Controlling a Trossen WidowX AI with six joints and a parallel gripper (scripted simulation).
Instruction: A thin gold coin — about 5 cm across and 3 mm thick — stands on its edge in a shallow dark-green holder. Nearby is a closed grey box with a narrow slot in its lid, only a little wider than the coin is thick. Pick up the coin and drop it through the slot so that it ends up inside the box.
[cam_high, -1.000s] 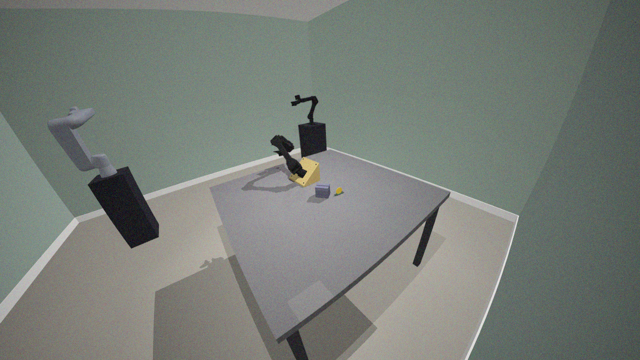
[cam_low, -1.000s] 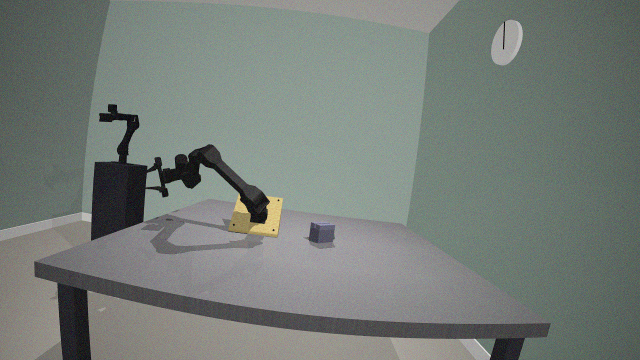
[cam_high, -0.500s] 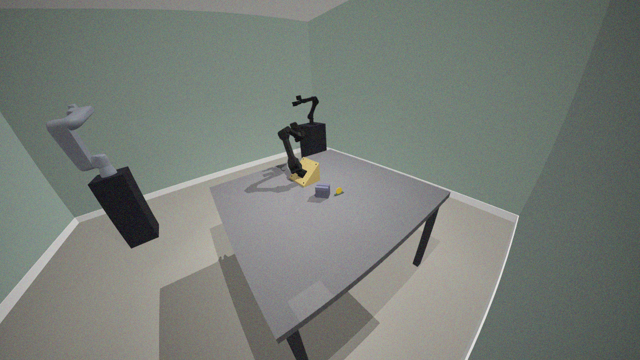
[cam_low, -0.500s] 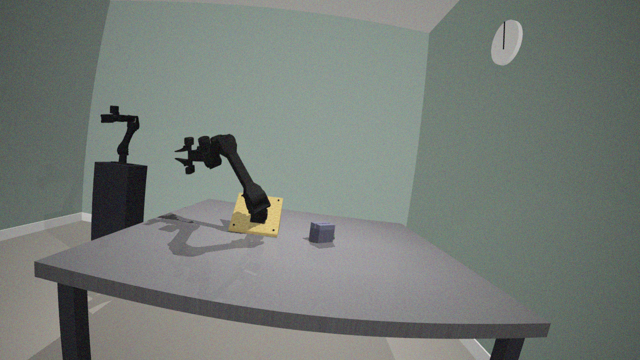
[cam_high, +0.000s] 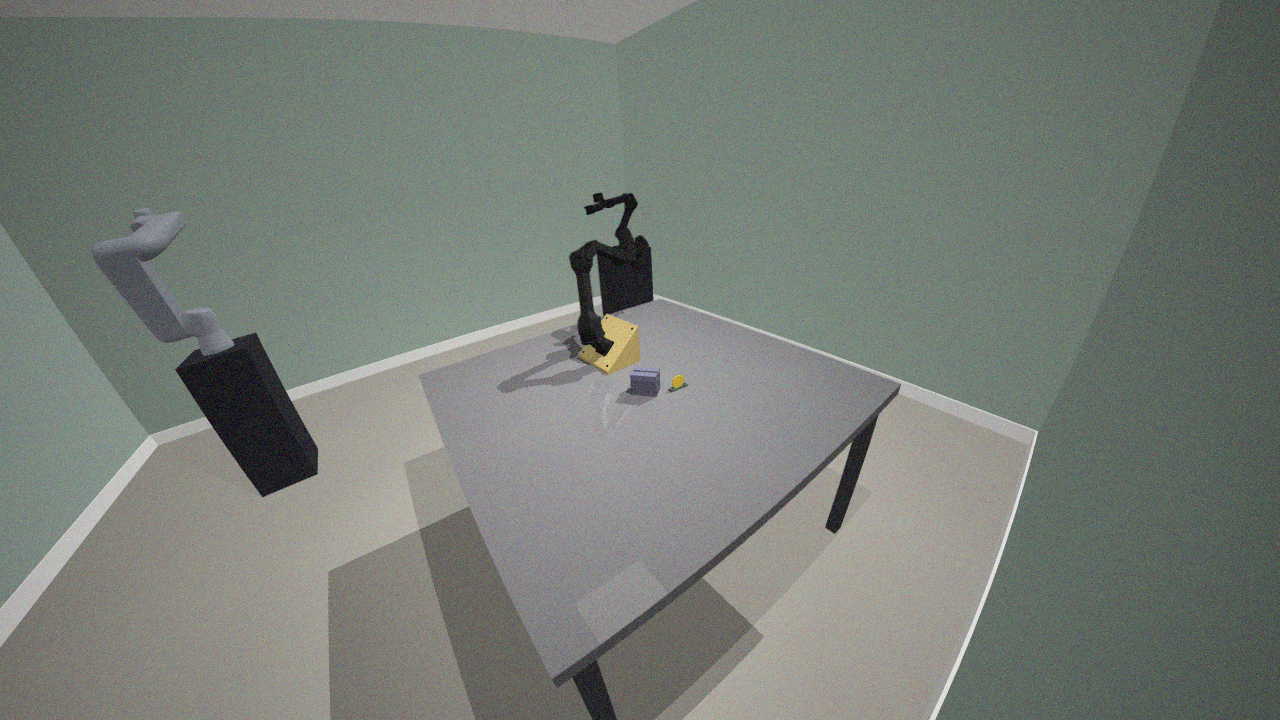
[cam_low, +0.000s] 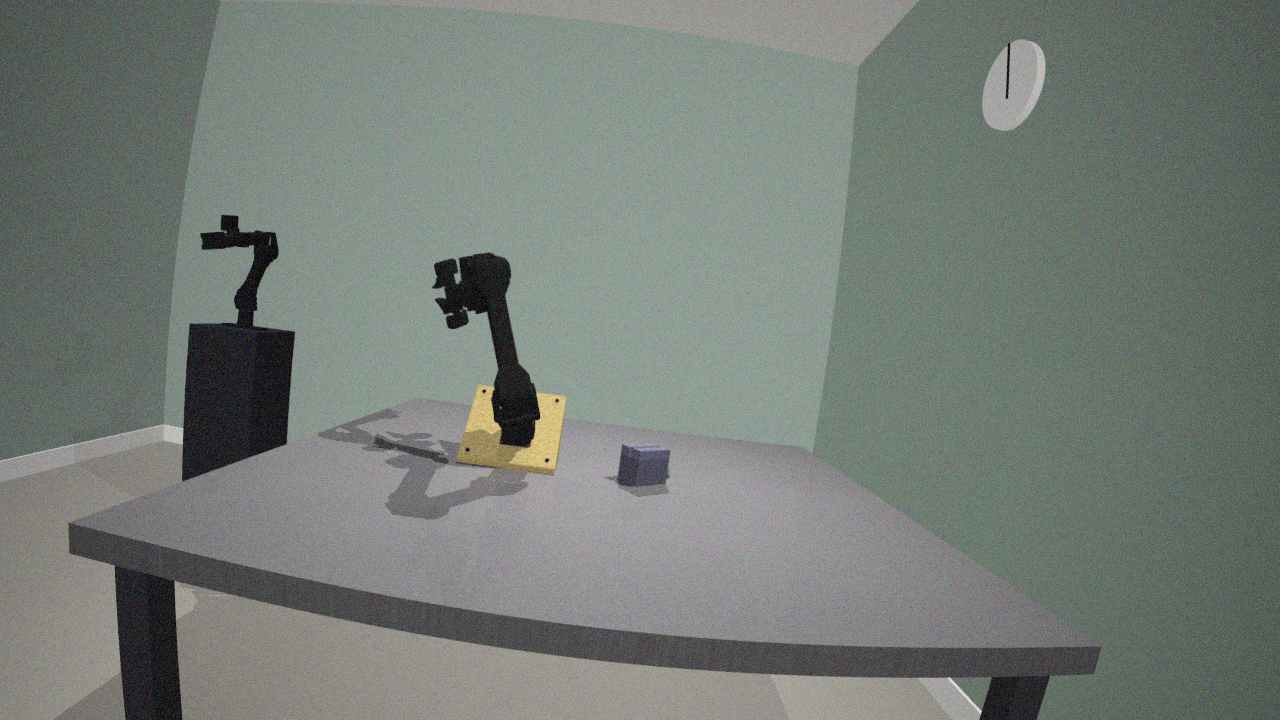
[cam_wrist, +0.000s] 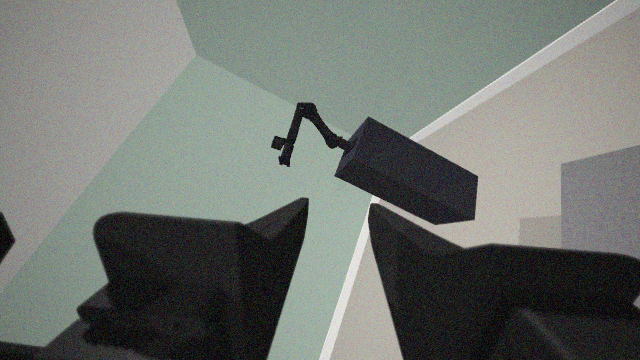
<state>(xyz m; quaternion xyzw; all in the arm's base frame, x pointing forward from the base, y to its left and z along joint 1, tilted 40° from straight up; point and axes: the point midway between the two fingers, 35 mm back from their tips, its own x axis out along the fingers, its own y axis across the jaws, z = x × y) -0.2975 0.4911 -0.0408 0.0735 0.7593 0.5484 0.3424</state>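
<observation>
Now: gripper tip 66 cm short of the gold coin, 37 cm to the left of it and 32 cm above it.
</observation>
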